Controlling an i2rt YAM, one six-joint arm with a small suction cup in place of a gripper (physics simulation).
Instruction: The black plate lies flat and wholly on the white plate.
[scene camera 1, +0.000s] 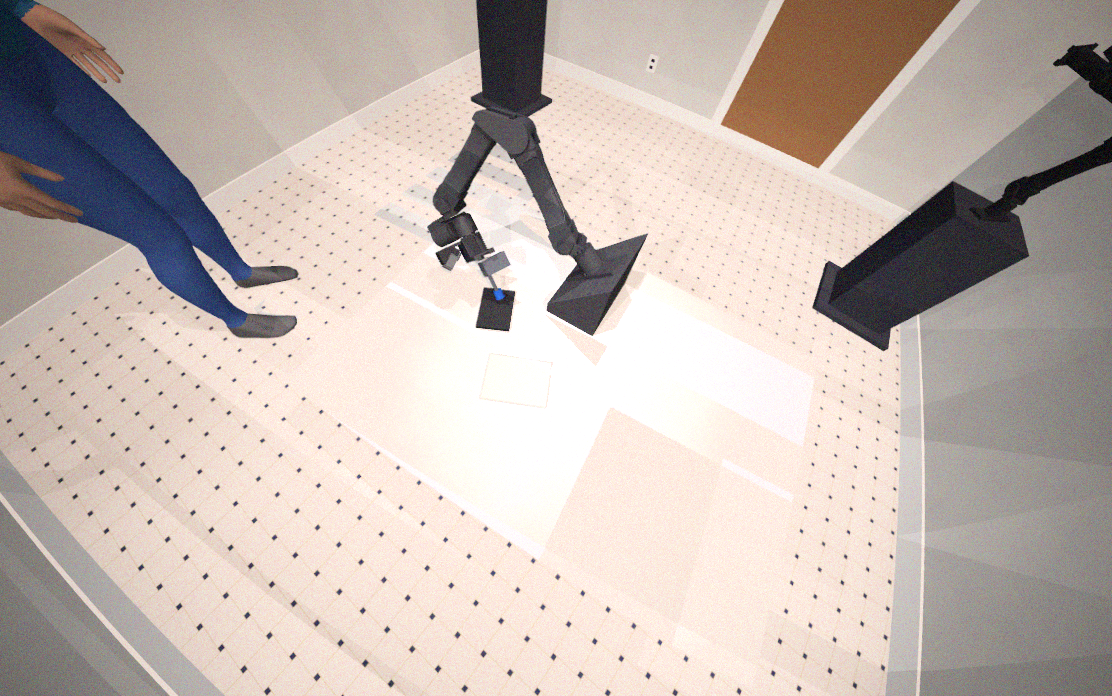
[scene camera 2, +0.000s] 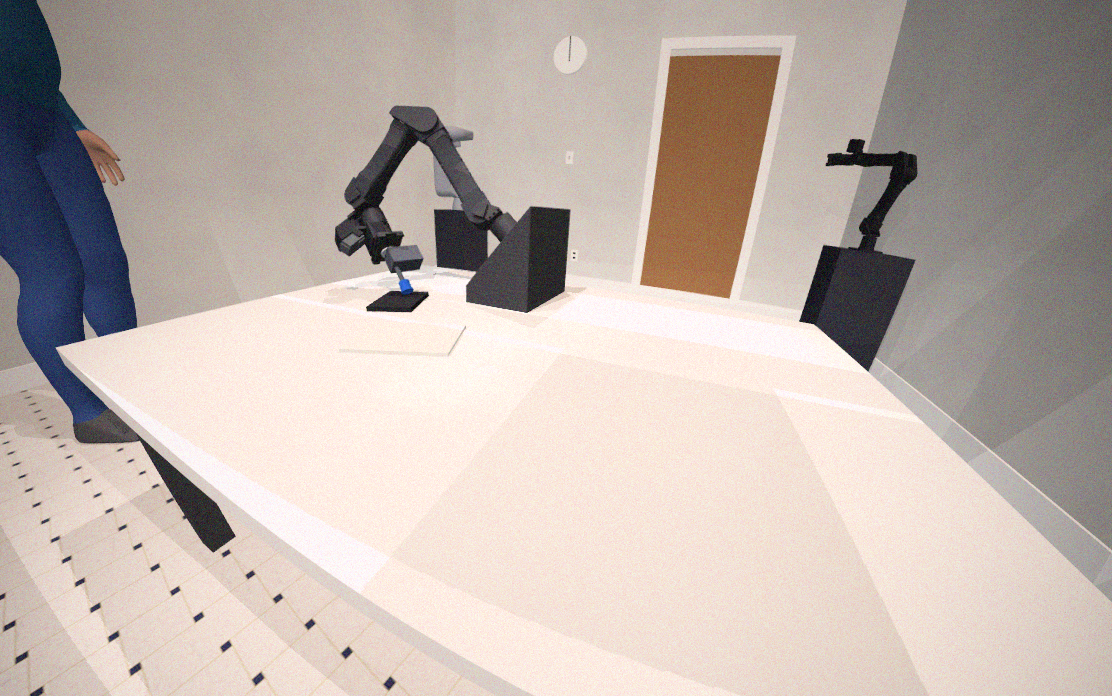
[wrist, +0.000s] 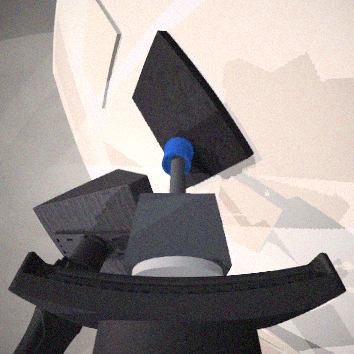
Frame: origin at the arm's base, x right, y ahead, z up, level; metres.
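Seen in the pictures: hand at its tool point: (scene camera 1: 501, 298) (scene camera 2: 408, 292) (wrist: 177, 148); arm's base at its link origin: (scene camera 1: 595, 270) (scene camera 2: 519, 244) (wrist: 96, 243).
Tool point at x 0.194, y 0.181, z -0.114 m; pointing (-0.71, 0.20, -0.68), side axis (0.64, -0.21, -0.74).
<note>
Offsets run from my tool point to a thing's top centre.
The black plate {dz -0.007, dx -0.005, dy +0.031 m} (scene camera 1: 494, 311) (scene camera 2: 395, 301) (wrist: 182, 102) lies flat on the table, apart from the white plate {dz -0.011, dx -0.194, dy +0.170 m} (scene camera 1: 515, 380) (scene camera 2: 403, 340) (wrist: 95, 60), which lies flat just in front of it. My gripper, a blue suction cup (scene camera 1: 498, 294) (scene camera 2: 406, 287) (wrist: 178, 154), is down at the black plate's edge nearest the arm. I cannot tell whether it touches the plate. The plate rests on the table and is not lifted.
The arm's black wedge base (scene camera 1: 593, 287) (scene camera 2: 523, 258) stands right of the plates. A black pedestal (scene camera 1: 917, 261) (scene camera 2: 856, 292) with a second arm stands at the far right. A person (scene camera 1: 158, 209) (scene camera 2: 106, 261) stands at the left. A door is at the back.
</note>
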